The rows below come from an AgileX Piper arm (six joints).
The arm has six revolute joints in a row. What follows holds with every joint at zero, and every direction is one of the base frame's.
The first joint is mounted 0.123 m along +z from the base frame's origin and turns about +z.
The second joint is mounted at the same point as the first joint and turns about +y.
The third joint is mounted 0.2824 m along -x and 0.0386 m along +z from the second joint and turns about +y.
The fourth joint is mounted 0.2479 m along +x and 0.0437 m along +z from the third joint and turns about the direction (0.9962, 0, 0.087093).
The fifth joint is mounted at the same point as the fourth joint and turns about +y.
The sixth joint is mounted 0.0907 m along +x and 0.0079 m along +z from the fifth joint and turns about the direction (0.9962, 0, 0.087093).
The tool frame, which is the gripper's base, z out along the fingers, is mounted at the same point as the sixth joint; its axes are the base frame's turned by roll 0, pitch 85.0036 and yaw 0 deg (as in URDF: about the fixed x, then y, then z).
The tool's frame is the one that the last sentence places.
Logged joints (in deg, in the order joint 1, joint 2, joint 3, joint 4, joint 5, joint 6), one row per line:
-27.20, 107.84, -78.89, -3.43, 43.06, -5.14
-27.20, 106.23, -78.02, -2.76, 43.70, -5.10
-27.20, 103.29, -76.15, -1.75, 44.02, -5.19
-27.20, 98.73, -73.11, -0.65, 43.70, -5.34
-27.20, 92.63, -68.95, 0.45, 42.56, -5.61
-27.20, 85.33, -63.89, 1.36, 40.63, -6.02
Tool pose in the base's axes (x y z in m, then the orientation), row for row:
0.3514, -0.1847, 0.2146, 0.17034, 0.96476, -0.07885, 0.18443
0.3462, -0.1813, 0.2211, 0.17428, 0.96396, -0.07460, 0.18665
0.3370, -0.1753, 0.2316, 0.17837, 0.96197, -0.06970, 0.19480
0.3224, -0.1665, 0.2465, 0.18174, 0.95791, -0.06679, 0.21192
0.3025, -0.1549, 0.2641, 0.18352, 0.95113, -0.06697, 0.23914
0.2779, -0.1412, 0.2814, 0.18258, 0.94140, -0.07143, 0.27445
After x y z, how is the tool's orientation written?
As a quaternion, x y z w.
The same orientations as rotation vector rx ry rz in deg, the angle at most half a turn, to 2 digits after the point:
27.51, 155.82, -12.74
28.11, 155.51, -12.03
28.65, 154.50, -11.19
28.92, 152.45, -10.63
28.79, 149.21, -10.51
28.13, 145.03, -11.00

